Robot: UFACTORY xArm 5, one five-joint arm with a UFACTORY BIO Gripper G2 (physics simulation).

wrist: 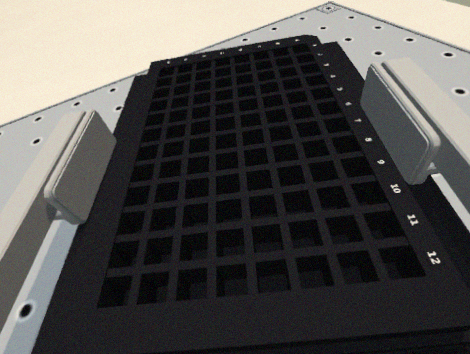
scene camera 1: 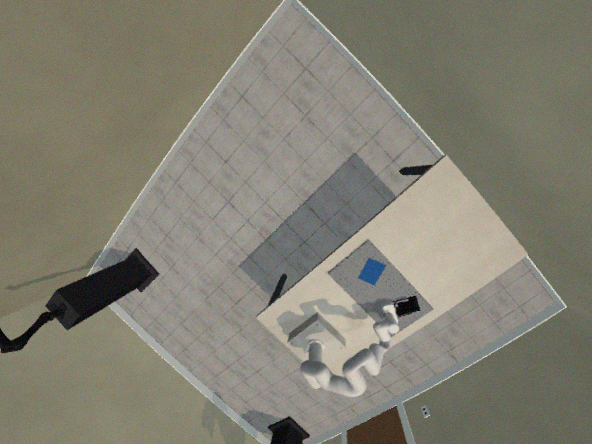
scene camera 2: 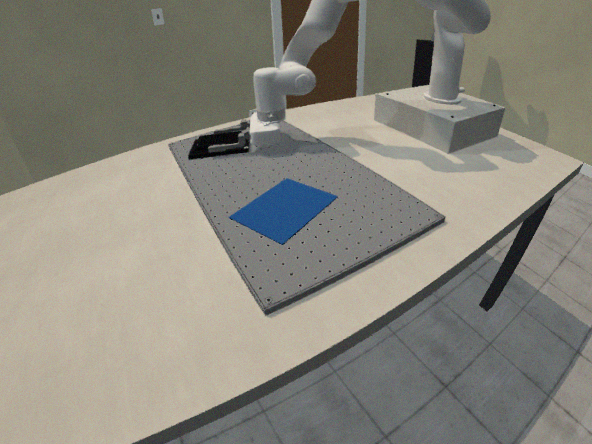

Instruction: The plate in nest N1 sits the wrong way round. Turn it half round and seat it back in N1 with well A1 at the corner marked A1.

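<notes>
The black 96-well plate [scene camera 1: 411, 304] [scene camera 2: 223, 138] [wrist: 240, 172] sits on the black nest [scene camera 2: 194, 154] [wrist: 345, 59] at the far end of the grey perforated board. In the wrist view its numbers run down the right side, with 12 nearest the camera; the letters along the far edge are too small to read surely. My gripper [scene camera 1: 406, 306] [scene camera 2: 211, 140] [wrist: 241, 145] is open, low over the plate, one finger pad beside each long side. A gap shows at the right pad; contact at the left pad cannot be told. The nest's A1 mark cannot be made out.
A flat blue rectangle [scene camera 1: 372, 271] [scene camera 2: 284, 210] lies on the perforated board [scene camera 1: 350, 265] [scene camera 2: 360, 227] [wrist: 430, 70], nearer scene camera 2. My arm's base stands on a grey box [scene camera 2: 415, 120] on the cream table [scene camera 1: 465, 210] [scene camera 2: 115, 250]. Walls stand beyond the table.
</notes>
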